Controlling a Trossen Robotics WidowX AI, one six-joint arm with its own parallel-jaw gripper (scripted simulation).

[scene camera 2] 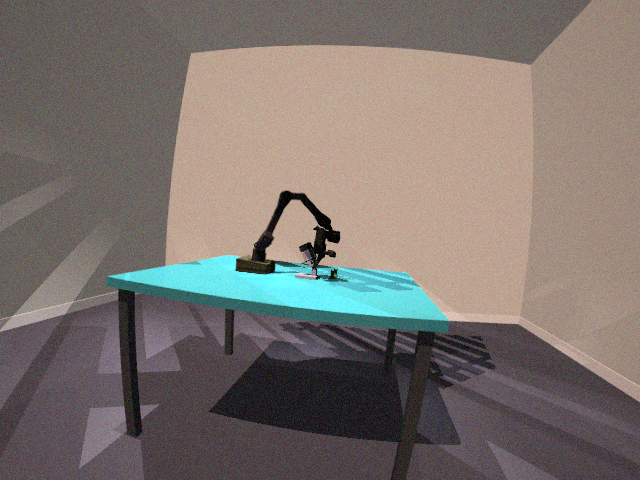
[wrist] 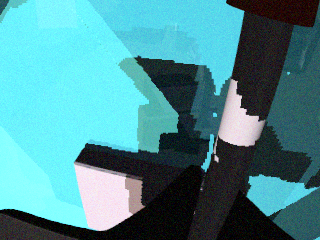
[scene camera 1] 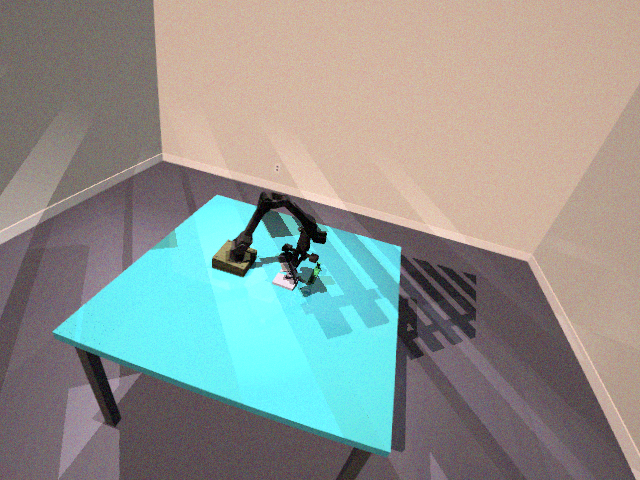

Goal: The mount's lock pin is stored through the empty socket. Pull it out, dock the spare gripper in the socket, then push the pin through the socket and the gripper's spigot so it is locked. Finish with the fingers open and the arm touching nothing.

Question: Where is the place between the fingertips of my gripper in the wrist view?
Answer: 201, 176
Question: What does my gripper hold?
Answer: A lock pin.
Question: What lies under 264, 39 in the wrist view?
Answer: A lock pin.
